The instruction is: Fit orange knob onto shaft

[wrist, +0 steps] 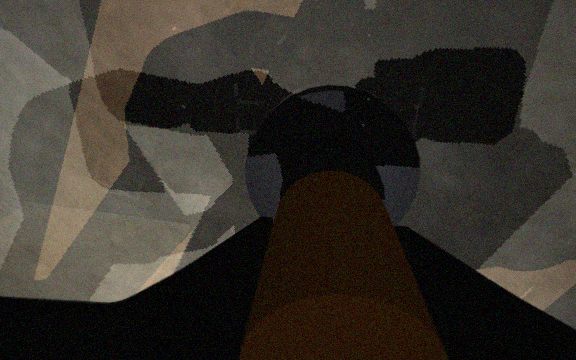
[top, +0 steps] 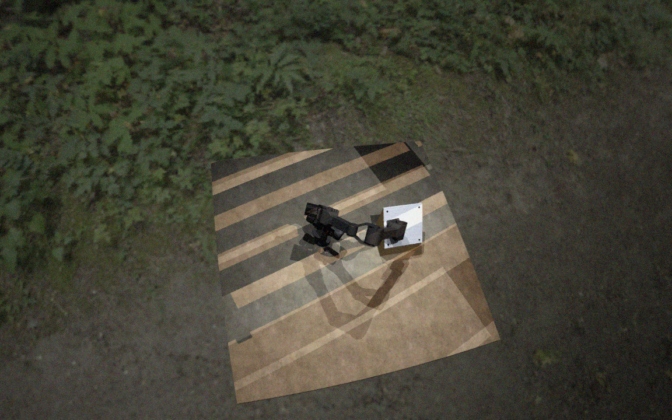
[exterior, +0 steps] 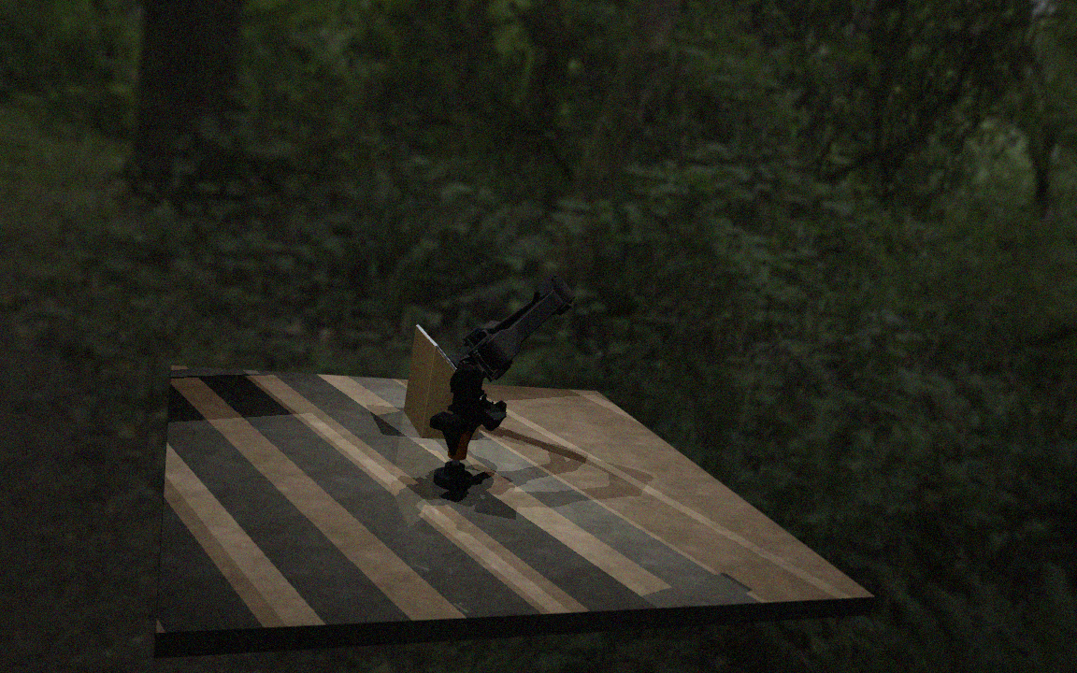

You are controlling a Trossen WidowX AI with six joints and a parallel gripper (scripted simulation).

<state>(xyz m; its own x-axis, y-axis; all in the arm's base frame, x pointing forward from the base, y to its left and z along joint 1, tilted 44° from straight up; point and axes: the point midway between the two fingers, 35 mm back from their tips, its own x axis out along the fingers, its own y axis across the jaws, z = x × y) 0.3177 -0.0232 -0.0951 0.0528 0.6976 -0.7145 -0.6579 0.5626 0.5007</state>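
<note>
Now: gripper tip 3 cm below the orange knob. From my gripper tip the other things lie so: round dark pedestal (4 cm below).
</note>
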